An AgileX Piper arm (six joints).
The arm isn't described. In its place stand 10 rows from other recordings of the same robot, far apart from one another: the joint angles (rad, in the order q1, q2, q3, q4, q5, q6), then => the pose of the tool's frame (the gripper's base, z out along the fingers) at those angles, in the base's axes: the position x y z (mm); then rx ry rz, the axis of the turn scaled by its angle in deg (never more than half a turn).
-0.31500 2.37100 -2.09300 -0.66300 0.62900 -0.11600 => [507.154 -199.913 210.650 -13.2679 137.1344 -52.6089]
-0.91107 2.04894 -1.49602 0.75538 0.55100 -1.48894 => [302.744 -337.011 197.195 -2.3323 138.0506 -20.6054]
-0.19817 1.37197 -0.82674 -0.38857 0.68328 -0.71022 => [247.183 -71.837 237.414 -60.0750 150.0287 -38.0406]
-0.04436 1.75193 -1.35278 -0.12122 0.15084 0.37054 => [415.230 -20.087 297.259 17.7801 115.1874 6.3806]
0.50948 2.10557 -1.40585 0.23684 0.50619 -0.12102 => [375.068 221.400 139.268 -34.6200 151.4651 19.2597]
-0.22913 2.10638 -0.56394 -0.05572 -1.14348 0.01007 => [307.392 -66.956 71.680 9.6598 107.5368 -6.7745]
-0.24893 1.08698 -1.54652 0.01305 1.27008 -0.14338 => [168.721 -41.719 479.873 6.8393 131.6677 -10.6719]
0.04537 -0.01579 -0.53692 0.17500 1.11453 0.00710 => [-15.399 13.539 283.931 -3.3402 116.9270 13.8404]
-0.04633 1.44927 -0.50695 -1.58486 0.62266 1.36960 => [231.568 -63.859 177.902 4.8439 136.4661 -50.0256]
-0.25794 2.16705 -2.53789 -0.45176 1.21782 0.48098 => [442.914 -155.400 410.591 48.3077 120.0429 -25.9305]
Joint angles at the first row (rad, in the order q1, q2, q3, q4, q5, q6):
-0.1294, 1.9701, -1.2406, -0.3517, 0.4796, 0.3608
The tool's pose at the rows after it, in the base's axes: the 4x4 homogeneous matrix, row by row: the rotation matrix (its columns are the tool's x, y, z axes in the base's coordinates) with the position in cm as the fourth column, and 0 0 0 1 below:
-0.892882 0.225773 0.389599 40.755; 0.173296 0.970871 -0.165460 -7.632; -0.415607 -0.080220 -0.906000 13.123; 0 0 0 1
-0.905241 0.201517 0.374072 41.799; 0.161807 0.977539 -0.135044 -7.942; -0.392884 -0.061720 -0.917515 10.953; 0 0 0 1
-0.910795 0.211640 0.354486 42.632; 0.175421 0.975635 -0.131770 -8.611; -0.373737 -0.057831 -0.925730 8.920; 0 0 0 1
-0.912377 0.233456 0.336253 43.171; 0.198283 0.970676 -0.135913 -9.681; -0.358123 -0.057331 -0.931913 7.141; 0 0 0 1
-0.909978 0.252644 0.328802 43.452; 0.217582 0.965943 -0.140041 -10.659; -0.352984 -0.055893 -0.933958 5.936; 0 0 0 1
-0.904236 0.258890 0.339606 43.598; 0.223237 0.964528 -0.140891 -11.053; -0.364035 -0.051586 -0.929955 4.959; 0 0 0 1
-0.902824 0.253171 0.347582 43.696; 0.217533 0.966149 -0.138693 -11.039; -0.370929 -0.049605 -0.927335 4.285; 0 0 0 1
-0.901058 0.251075 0.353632 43.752; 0.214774 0.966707 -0.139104 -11.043; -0.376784 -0.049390 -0.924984 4.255; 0 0 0 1
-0.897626 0.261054 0.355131 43.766; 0.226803 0.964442 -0.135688 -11.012; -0.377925 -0.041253 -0.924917 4.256; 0 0 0 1
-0.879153 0.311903 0.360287 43.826; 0.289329 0.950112 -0.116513 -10.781; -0.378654 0.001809 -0.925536 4.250; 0 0 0 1
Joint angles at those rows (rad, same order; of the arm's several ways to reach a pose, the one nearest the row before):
-0.1632, 2.0642, -1.3009, -0.2189, 0.4784, 0.2211
-0.1731, 2.1421, -1.3456, -0.1543, 0.4627, 0.1418
-0.1859, 2.2150, -1.3911, -0.1459, 0.4556, 0.1353
-0.2075, 2.2775, -1.4320, -0.1468, 0.4508, 0.1384
-0.2279, 2.3192, -1.4592, -0.1458, 0.4418, 0.1384
-0.2367, 2.3462, -1.4649, -0.1449, 0.4082, 0.1382
-0.2367, 2.3633, -1.4657, -0.1429, 0.3839, 0.1324
-0.2367, 2.3645, -1.4657, -0.1429, 0.3762, 0.1305
-0.2367, 2.3645, -1.4657, -0.1331, 0.3751, 0.1340
-0.2353, 2.3645, -1.4657, -0.0805, 0.3730, 0.1515

